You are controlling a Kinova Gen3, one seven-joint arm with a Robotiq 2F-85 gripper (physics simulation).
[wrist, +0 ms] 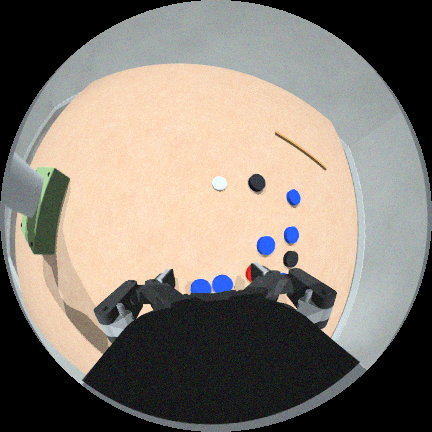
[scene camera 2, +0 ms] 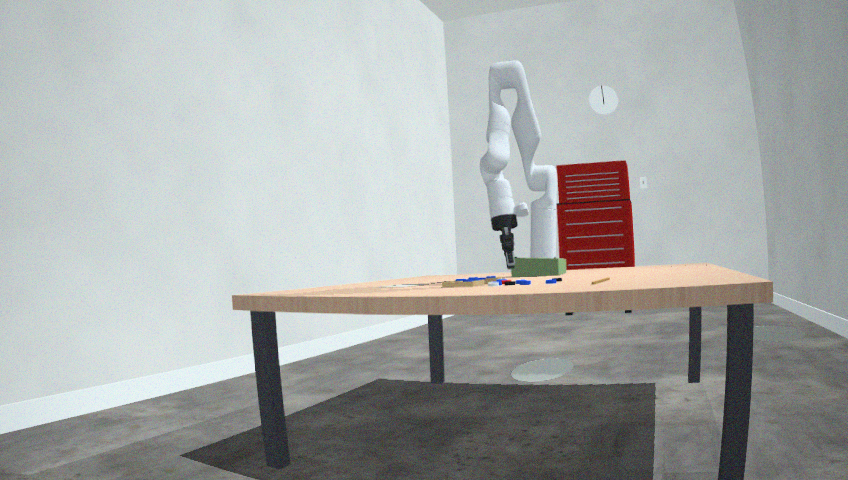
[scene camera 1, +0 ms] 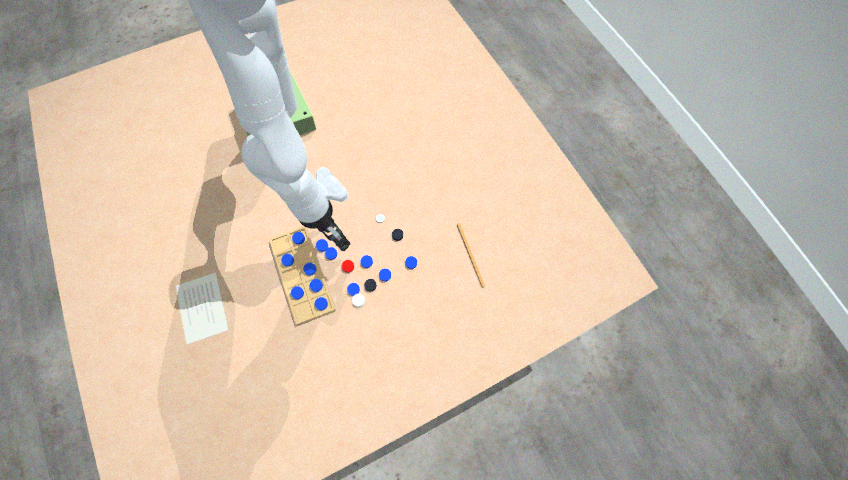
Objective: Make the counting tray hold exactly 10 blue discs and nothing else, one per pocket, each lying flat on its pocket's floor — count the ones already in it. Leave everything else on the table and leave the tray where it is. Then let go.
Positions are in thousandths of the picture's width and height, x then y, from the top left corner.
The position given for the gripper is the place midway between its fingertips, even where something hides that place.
The gripper (scene camera 2: 603,557) is open, holding nothing. Also in view: a wooden counting tray (scene camera 1: 359,647). On the table rests a pale paper card (scene camera 1: 239,651).
The gripper also shows in the wrist view (wrist: 492,635) and in scene camera 1 (scene camera 1: 392,491). The wrist view does not show the pale paper card, which is hidden by the gripper.
